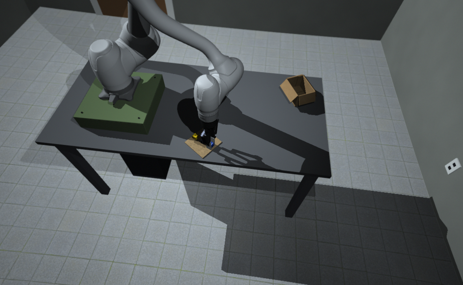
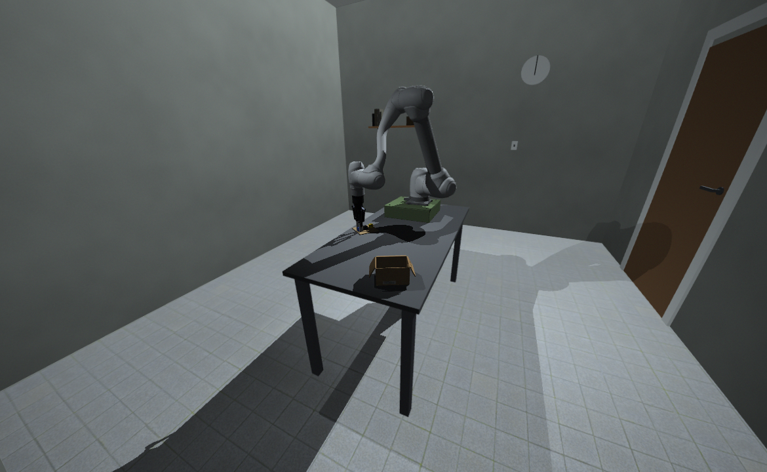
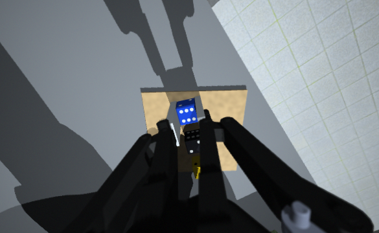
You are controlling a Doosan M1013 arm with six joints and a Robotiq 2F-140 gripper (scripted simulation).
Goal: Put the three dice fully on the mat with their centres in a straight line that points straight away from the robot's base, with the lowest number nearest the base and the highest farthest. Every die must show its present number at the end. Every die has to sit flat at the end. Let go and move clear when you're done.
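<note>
The blue die is 2 cm below my hand. The rest, counted from my hand: tan mat (4 cm below, 4 cm behind, 2 cm to the left); then black die (4 cm behind, 2 cm to the left, 2 cm below); then yellow die (9 cm behind, 4 cm to the left, 2 cm below).
</note>
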